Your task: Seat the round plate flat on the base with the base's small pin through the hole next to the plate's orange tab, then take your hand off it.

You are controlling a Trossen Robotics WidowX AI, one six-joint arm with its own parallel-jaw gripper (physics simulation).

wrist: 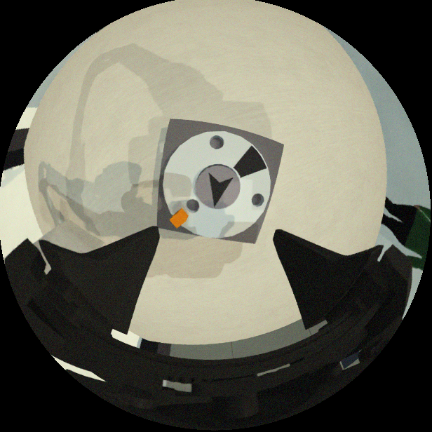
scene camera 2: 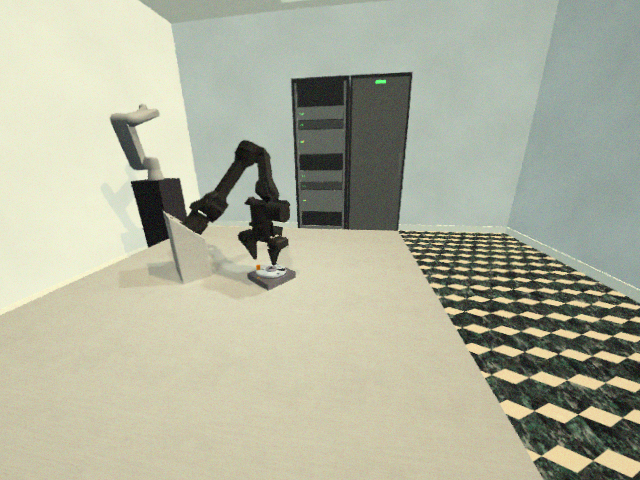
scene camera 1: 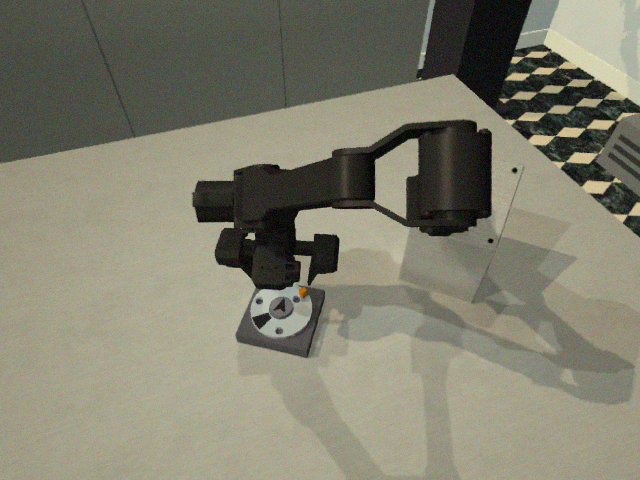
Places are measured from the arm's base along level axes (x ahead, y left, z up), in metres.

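Where they show: gripper, fingertip midpoint: [scene camera 2: 264, 262]; arm's base at its link origin: [scene camera 2: 190, 229].
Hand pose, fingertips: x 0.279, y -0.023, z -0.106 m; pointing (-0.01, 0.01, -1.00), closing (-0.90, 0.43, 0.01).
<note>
Each offset is from my fingertips to the top centre of the thing.
The round white plate @(0.013 m ahead, 0.025 m left, 0.021 m down) [scene camera 1: 298, 322] [scene camera 2: 262, 272] [wrist: 180, 170] lies on the dark square base @(0.012 m ahead, 0.024 m left, 0.034 m down) [scene camera 1: 302, 347] [scene camera 2: 267, 283] [wrist: 182, 131], around its round hub with a dark arrow. It has a black wedge mark and three small holes. Its orange tab @(0.032 m back, 0.014 m left, 0.021 m down) [scene camera 1: 303, 292] [scene camera 2: 258, 267] [wrist: 179, 218] is at the rim. The hole beside the tab [wrist: 192, 205] looks dark grey; I cannot tell whether the pin is in it, or whether the plate is fully flat. My gripper [scene camera 1: 283, 285] [scene camera 2: 264, 261] [wrist: 217, 234] is wide open and empty, pointing down just above the plate's tab side.
A slanted pale panel [scene camera 1: 439, 263] [scene camera 2: 191, 253] stands at the arm's foot, beside the base. Behind the table are a grey arm on a black pedestal [scene camera 2: 155, 211] and a dark server cabinet [scene camera 2: 377, 155]. The table's edge borders a patterned floor [scene camera 1: 563, 113] [scene camera 2: 516, 330].
</note>
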